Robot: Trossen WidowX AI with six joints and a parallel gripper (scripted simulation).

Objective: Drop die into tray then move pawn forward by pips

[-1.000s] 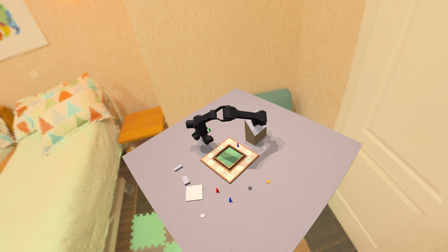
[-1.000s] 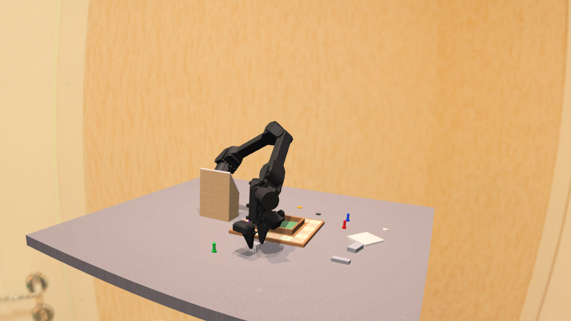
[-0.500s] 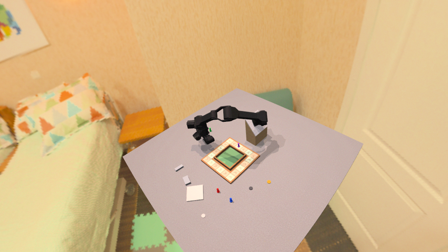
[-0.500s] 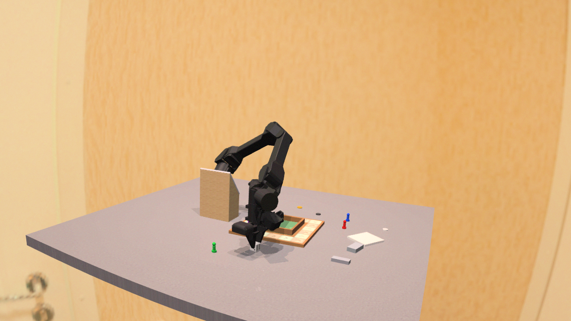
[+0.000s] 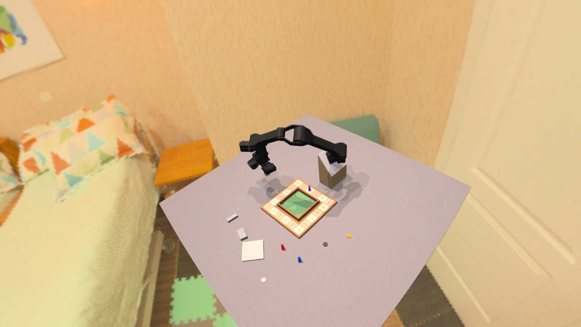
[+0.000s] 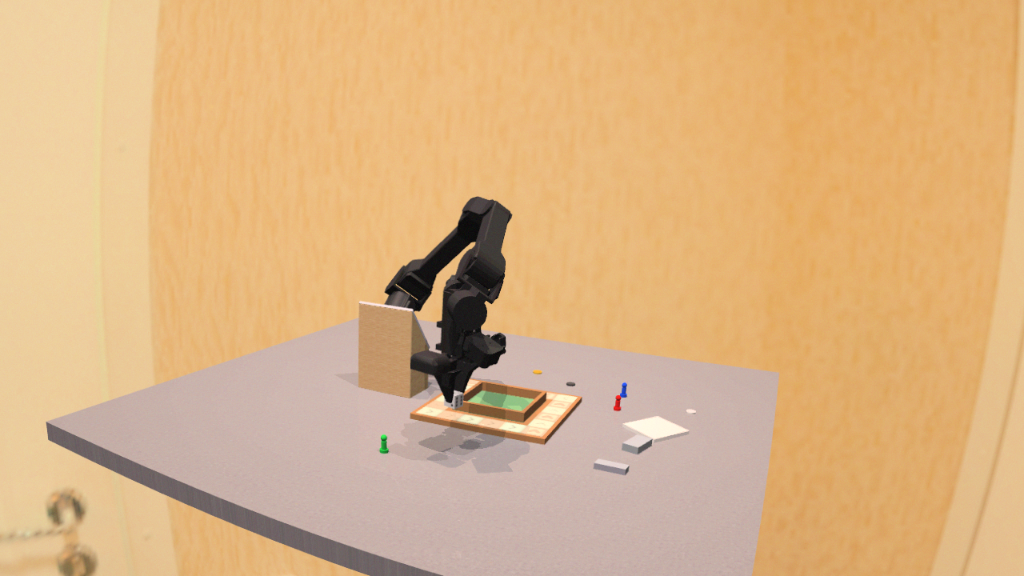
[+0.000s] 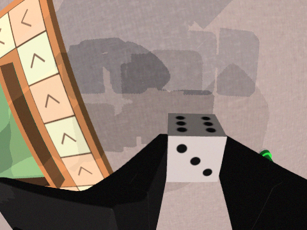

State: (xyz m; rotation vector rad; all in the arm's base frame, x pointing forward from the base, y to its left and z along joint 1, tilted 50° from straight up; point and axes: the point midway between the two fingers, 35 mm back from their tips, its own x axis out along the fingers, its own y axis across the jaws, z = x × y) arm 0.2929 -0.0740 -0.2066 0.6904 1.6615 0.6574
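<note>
The purple pawn is 14 cm behind my gripper tip, 20 cm to the left of it and 7 cm below it. From my gripper tip the other things lie so: white die (right at my gripper tip); green dice tray (3 cm behind, 24 cm to the left, 9 cm below); green pawn (8 cm behind, 10 cm to the right, 8 cm below).
</note>
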